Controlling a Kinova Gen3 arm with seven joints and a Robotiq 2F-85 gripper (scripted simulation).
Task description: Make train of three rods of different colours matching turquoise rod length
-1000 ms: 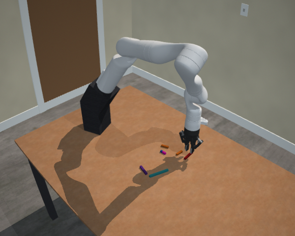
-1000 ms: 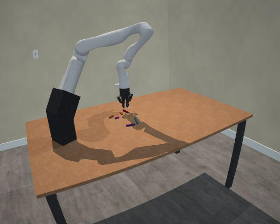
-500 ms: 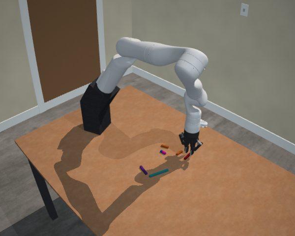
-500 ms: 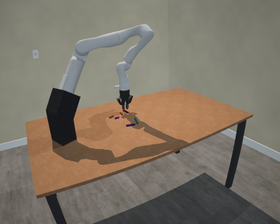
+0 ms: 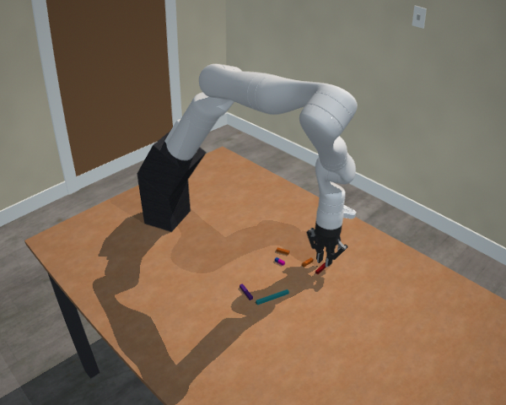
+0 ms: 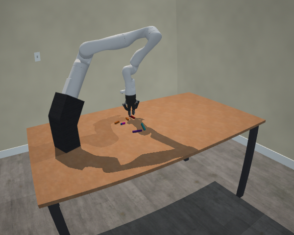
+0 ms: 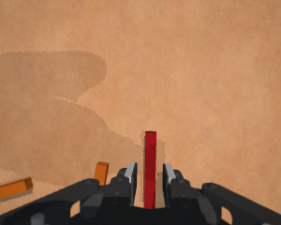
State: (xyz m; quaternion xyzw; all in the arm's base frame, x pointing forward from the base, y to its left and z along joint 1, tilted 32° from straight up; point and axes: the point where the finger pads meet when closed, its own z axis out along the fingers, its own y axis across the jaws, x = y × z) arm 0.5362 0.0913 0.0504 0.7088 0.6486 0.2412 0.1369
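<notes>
My hand is 3 cm above the red rod. Round my hand: turquoise rod: 20 cm to the right, 4 cm behind, 3 cm below; then magenta rod: 11 cm behind, 6 cm to the right, 3 cm below; then blue rod: 13 cm behind, 6 cm to the right, 3 cm below.
</notes>
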